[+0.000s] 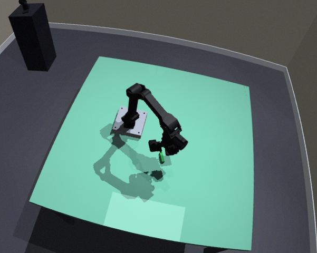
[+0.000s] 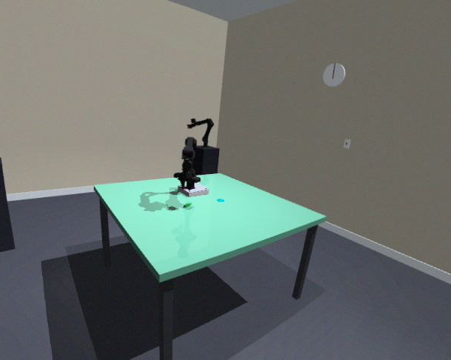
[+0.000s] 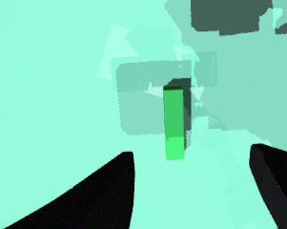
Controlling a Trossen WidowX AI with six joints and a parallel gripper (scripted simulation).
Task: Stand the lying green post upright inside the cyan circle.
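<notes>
Right now my gripper tip is 12 cm above the green post, 2 cm to the right of it and 1 cm past it. The rest, counted from my gripper tip: cyan circle (31 cm to the left, 12 cm below, 2 cm ahead).
</notes>
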